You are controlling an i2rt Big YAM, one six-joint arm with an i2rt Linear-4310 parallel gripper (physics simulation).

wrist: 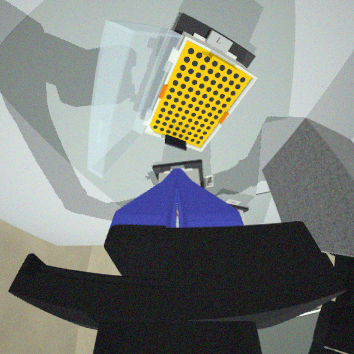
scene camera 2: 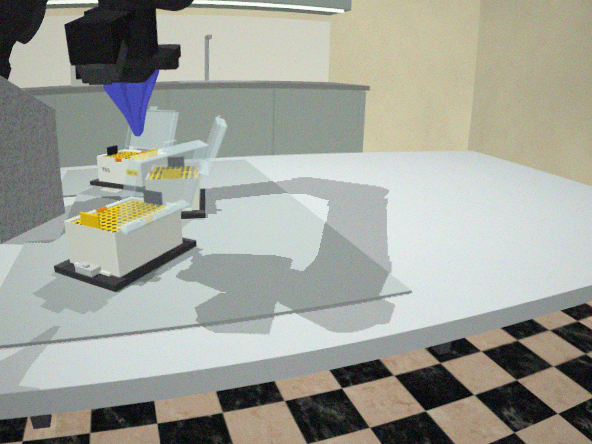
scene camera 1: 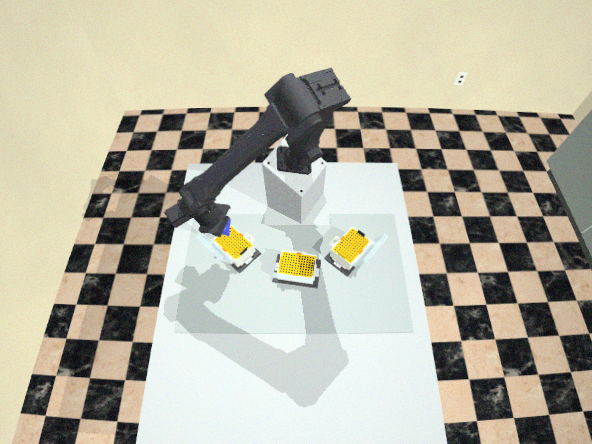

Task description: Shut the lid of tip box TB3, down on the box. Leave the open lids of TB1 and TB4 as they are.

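Where they show: gripper, between the fingertips: (wrist: 176,174) (scene camera 2: 139,134) (scene camera 1: 228,235); arm's base, origin of its link: (scene camera 1: 293,161).
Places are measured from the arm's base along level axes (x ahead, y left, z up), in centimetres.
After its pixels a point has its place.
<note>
TB3 (scene camera 1: 234,243) @[z -16.1, x 22.3, y -21.3 cm] (scene camera 2: 150,243) (wrist: 200,95) @[z -16.1, x 21.0, y -22.6 cm] is a white box with a yellow tip rack, at the left in scene camera 1 and nearest in scene camera 2. Its clear lid (scene camera 1: 206,243) @[z -7.5, x 26.4, y -28.7 cm] (scene camera 2: 175,150) @[z -7.5, x 27.9, y -27.5 cm] (wrist: 107,100) @[z -7.4, x 26.1, y -28.6 cm] stands open along one long side. My gripper (scene camera 1: 227,227) @[z -6.3, x 24.3, y -21.7 cm] (scene camera 2: 138,134) @[z -6.3, x 24.3, y -21.7 cm] (wrist: 176,174) @[z -6.3, x 24.3, y -21.7 cm] has its blue fingers shut on nothing. In scene camera 2 the fingertips show above the level of this lid's top edge. TB4 (scene camera 1: 297,265) (scene camera 2: 175,189) is in the middle, lid (scene camera 2: 215,145) @[z -10.6, x 36.7, y -7.2 cm] open. TB1 (scene camera 1: 351,246) (scene camera 2: 114,167) is farthest, lid (scene camera 1: 376,248) @[z -7.5, x 30.3, y 25.1 cm] (scene camera 2: 160,127) @[z -11.0, x 31.0, y 23.2 cm] open.
The boxes stand on black bases on a thin grey-green mat (scene camera 1: 370,310) @[z -21.8, x 46.0, y 23.7 cm] (scene camera 2: 320,295) @[z -21.8, x 41.0, y -38.1 cm] on the white table (scene camera 1: 370,400) @[z -22.2, x 73.3, y 20.2 cm] (scene camera 2: 475,225) @[z -22.1, x 76.0, y -24.3 cm]. The grey robot pedestal (scene camera 1: 287,200) @[z -10.9, x 8.6, y -2.5 cm] (scene camera 2: 27,165) @[z -12.2, x 7.5, y -4.0 cm] (wrist: 312,175) @[z -12.5, x 6.1, y -6.2 cm] stands behind them. In the wrist view the fingers hide most of the two farther boxes.
</note>
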